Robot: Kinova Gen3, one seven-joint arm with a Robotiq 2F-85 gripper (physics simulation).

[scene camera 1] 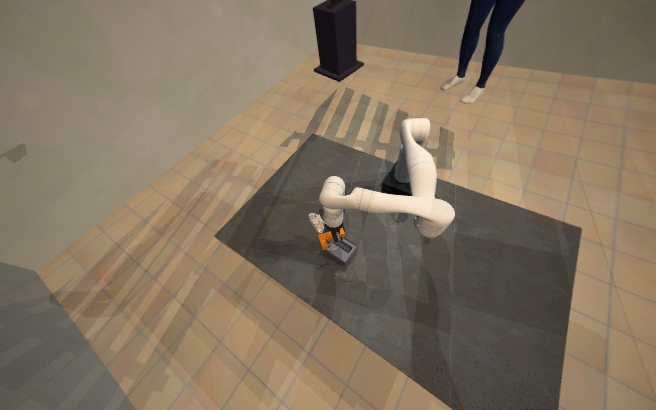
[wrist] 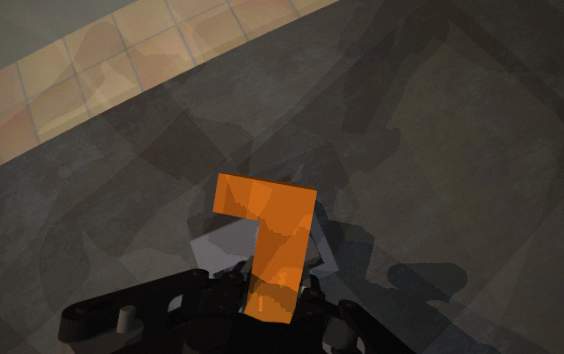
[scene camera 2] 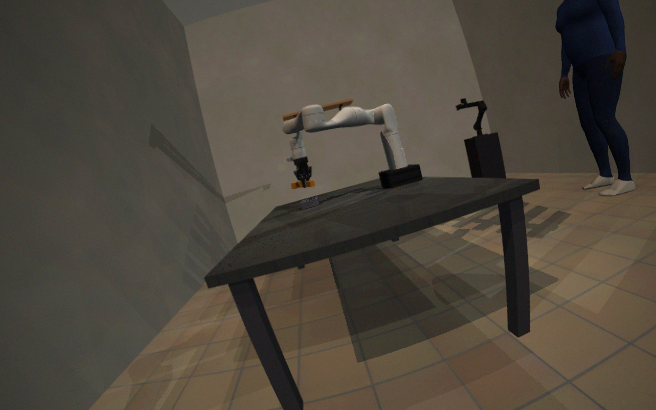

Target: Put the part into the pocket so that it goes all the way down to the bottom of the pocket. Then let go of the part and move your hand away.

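Pixels of known places: gripper, fingertip midpoint: [scene camera 1: 334,236] [wrist: 277,273] [scene camera 2: 307,187]; arm's base, origin of the base link: [scene camera 1: 403,175] [scene camera 2: 398,168].
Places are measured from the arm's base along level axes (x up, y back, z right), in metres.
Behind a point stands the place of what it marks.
An L-shaped orange part [scene camera 1: 325,241] @(z 0.017, x 0.060, y -0.539 m) [scene camera 2: 296,185] @(z 0.010, x 0.045, y -0.540 m) [wrist: 285,215] @(z 0.039, x 0.061, y -0.530 m) is held level in my gripper [scene camera 1: 338,238] @(z 0.020, x 0.022, y -0.488 m) [scene camera 2: 304,183] @(z 0.020, x 0.022, y -0.488 m) [wrist: 277,273] @(z 0.020, x 0.022, y -0.488 m), which is shut on the part's long leg. In the second scene view the part hangs above the grey block [scene camera 1: 341,254] @(z -0.037, x -0.043, y -0.510 m) [scene camera 2: 309,203] @(z -0.068, x -0.058, y -0.481 m) [wrist: 225,245] @(z -0.035, x -0.043, y -0.511 m), with a gap between them. The block lies on the table and has a dark pocket in its top. In the wrist view the block is turned relative to the part, and the part covers much of it. A piece of the pocket shows right of the long leg; the rest is hidden.
The dark table [scene camera 1: 475,285] @(z -0.508, x -0.079, y -0.239 m) [scene camera 2: 400,205] @(z -0.573, x -0.079, y -0.107 m) carries the block and the arm's black base [scene camera 2: 401,176] @(z -0.098, x -0.037, y -0.009 m). The block lies nearer one long edge of the table. A black pedestal [scene camera 1: 336,40] [scene camera 2: 486,155] and a standing person [scene camera 1: 495,40] [scene camera 2: 597,75] are beyond the table.
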